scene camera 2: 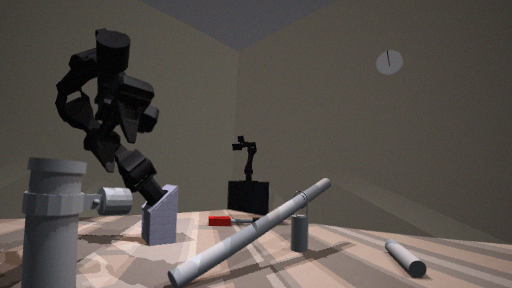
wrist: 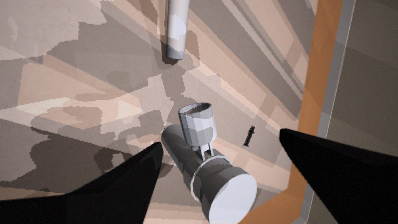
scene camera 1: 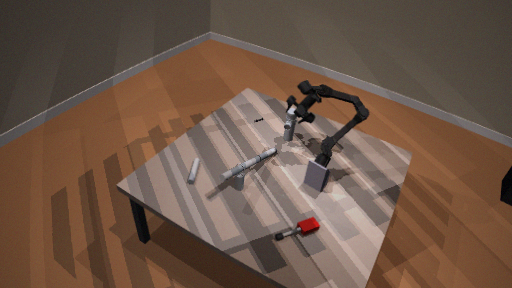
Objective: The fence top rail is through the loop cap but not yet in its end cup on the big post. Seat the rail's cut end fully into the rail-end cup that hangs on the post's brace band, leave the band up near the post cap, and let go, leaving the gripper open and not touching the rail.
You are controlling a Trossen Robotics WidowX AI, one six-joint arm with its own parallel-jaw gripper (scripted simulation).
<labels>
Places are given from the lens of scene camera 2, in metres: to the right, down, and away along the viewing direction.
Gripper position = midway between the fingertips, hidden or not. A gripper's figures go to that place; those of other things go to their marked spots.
gripper (scene camera 2: 120, 158): -0.22, 0.02, 0.34
rail-end cup (scene camera 2: 115, 201): -0.20, 0.08, 0.29
</labels>
